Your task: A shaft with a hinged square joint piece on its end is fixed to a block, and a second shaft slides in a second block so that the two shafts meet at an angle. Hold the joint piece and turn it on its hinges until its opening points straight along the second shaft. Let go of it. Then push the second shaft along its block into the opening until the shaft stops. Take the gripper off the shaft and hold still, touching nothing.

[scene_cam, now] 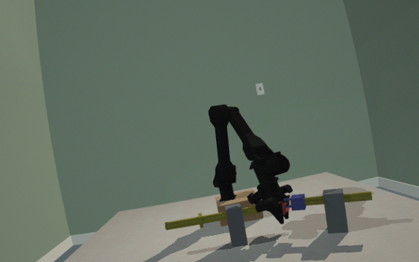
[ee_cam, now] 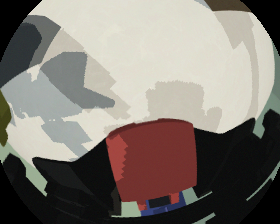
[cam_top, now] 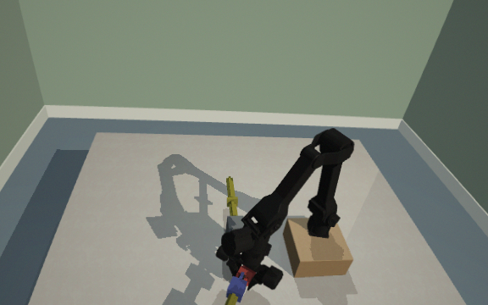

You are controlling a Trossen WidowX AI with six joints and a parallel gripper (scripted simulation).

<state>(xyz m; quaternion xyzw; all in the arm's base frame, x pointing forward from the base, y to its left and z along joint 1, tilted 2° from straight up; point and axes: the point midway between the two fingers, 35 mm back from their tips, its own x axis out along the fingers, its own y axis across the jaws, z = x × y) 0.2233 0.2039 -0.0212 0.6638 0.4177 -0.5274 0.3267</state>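
Right now my gripper tip is 40 mm below the red square joint piece and 10 mm to the left of it.
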